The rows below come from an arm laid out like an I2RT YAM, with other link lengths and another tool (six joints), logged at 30 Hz.
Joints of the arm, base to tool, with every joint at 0 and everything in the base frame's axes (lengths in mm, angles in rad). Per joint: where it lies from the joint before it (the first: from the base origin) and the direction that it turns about. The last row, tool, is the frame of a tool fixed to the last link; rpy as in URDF.
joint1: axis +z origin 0 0 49
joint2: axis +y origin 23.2 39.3 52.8
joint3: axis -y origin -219.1 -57.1 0
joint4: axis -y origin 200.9 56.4 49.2
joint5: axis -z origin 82.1 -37.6 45
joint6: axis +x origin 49.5 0 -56.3
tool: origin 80 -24 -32 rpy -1.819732 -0.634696 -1.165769
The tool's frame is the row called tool.
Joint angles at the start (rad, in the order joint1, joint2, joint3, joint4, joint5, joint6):
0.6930, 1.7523, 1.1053, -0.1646, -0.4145, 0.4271
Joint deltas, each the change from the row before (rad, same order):
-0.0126, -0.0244, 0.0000, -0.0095, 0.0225, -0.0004
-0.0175, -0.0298, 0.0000, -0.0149, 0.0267, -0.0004
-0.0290, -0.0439, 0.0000, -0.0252, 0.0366, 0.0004
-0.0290, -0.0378, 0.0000, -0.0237, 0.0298, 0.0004
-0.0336, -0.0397, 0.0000, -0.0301, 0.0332, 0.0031
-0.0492, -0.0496, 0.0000, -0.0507, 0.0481, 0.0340
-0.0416, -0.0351, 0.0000, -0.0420, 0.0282, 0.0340
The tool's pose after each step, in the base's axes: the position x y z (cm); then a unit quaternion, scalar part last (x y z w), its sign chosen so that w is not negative. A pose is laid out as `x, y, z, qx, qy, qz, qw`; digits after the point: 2 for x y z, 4 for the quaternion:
25.05, 25.75, 5.92, -0.8813, 0.1481, 0.0951, 0.4385
25.64, 24.99, 6.67, -0.8808, 0.1590, 0.0763, 0.4394
26.44, 23.74, 7.75, -0.8791, 0.1771, 0.0501, 0.4398
27.10, 22.49, 8.65, -0.8766, 0.1946, 0.0280, 0.4393
27.70, 20.99, 9.52, -0.8732, 0.2169, 0.0055, 0.4364
28.20, 18.76, 10.42, -0.8629, 0.2641, -0.0174, 0.4306
28.38, 17.01, 10.97, -0.8514, 0.3036, -0.0296, 0.4267

